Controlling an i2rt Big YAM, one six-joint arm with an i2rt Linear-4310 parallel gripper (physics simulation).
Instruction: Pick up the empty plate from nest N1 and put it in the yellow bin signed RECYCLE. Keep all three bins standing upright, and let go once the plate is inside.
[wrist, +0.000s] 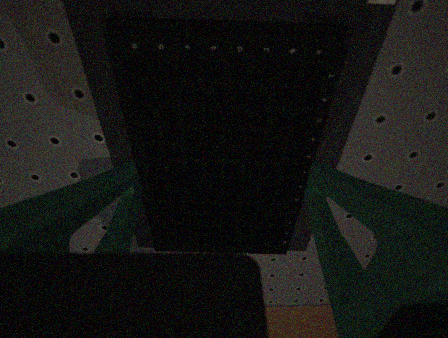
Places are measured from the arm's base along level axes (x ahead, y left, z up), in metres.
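Where they show: gripper, fingertip midpoint: (223, 170).
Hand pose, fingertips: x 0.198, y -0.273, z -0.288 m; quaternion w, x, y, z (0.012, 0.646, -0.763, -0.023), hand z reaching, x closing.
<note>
Things, the pixels of their top centre, and the offset from my fingertips. "spot": a spot on its surface instead.
- plate at its top centre: (223, 177) 0.001 m ahead, 0.000 m left, 0.007 m up
- grey nest at a spot on its surface: (100, 75) spot: 0.052 m ahead, 0.044 m left, 0.008 m down
- small pale patch at a spot on its surface: (382, 1) spot: 0.061 m ahead, 0.068 m right, 0.008 m down
The plate (220, 115) is a very dark rectangle in the middle of the wrist view, with small pale marks along its far row and right side. It lies flat, inside or over the grey nest (100, 75), whose border shows around its far and long sides. Its label cannot be read. My gripper (223, 170) has its green fingers at the two long sides of the plate, toward the near end; it looks shut on the plate. The picture is too dark to show whether the plate is raised. The yellow RECYCLE bin does not show.
A light surface with rows of dark holes (395, 95) lies on both sides. An orange strip (300, 320) shows at the bottom. A black rounded shape (125, 295) covers the lower left. A small pale patch (382, 1) is at the top right edge.
</note>
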